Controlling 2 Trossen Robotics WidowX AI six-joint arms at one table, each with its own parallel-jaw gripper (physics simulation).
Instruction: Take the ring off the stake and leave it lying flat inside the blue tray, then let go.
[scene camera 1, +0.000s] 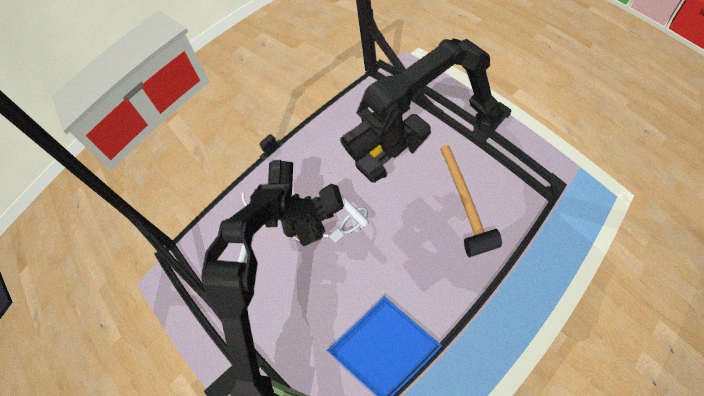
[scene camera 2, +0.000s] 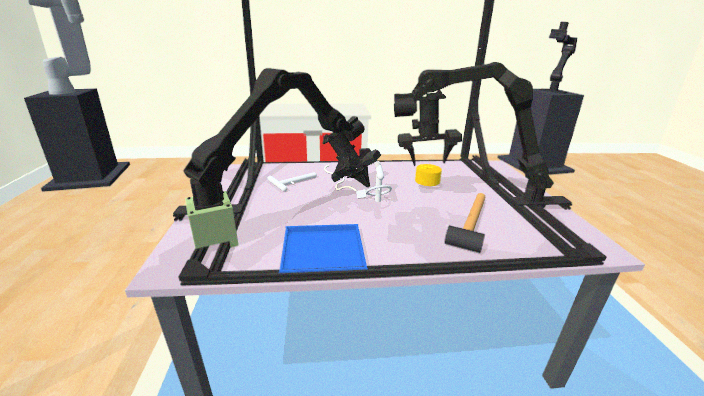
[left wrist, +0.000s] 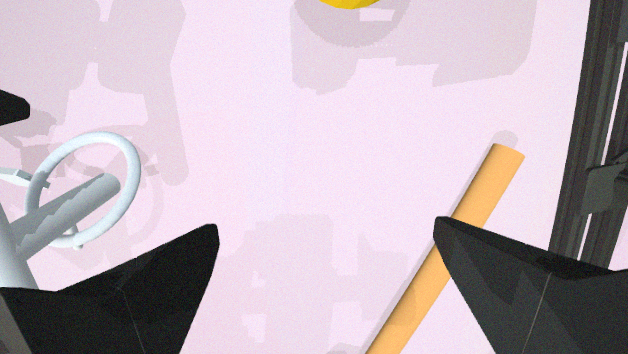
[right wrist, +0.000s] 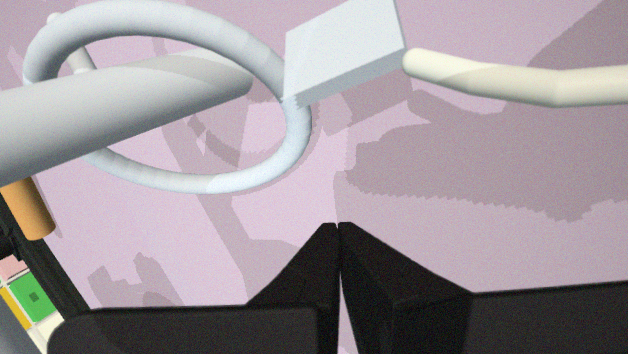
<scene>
The left gripper is open, holding nothing. Also in view: a white ring. The right gripper is shut, holding nothing. A hammer sits on the table.
</scene>
